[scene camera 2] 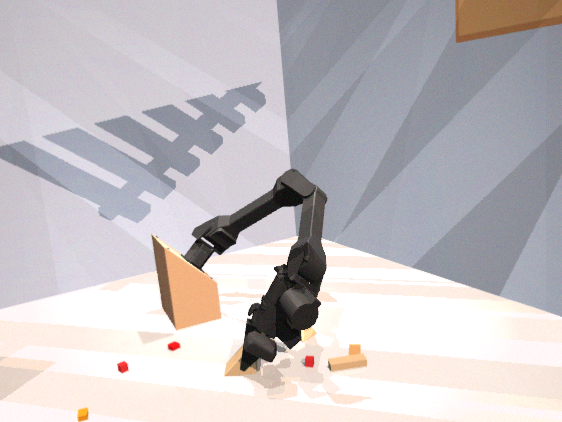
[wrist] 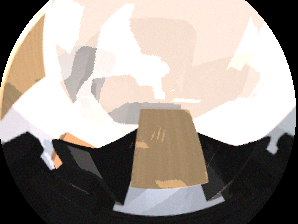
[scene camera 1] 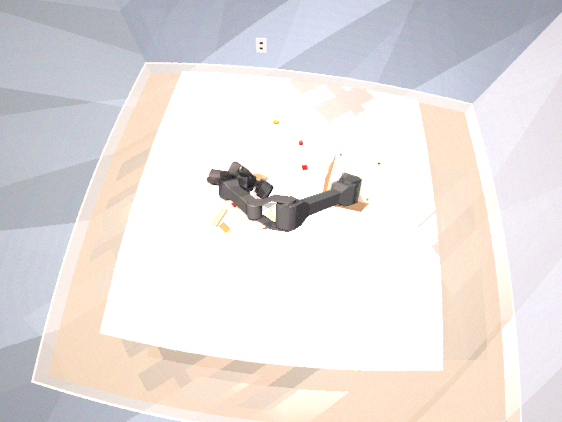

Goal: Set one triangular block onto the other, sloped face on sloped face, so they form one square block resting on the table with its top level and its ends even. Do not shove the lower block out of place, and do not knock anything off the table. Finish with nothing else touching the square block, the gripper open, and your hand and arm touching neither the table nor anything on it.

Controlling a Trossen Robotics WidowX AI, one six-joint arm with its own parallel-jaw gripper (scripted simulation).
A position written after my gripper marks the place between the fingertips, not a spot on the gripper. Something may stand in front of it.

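My gripper point(scene camera 2: 243, 363), point(wrist: 162, 131). Tan triangular block point(wrist: 168, 154).
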